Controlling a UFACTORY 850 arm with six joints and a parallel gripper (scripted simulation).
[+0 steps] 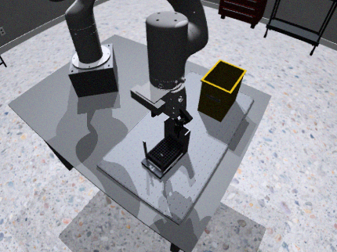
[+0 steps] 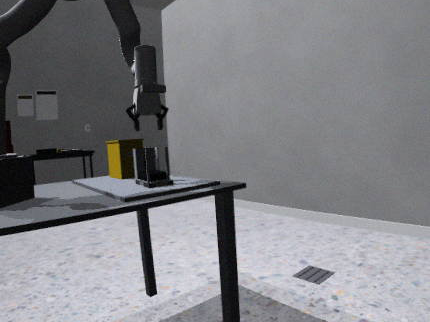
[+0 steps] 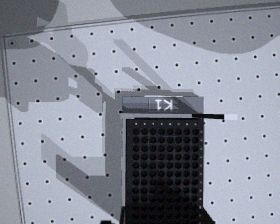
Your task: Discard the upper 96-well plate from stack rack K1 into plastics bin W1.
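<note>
Right now my hand is 170 mm above the black 96-well plate. The rest, counted from my hand: plastics bin W1: 360 mm to the left, 130 mm below, 40 mm ahead.
</note>
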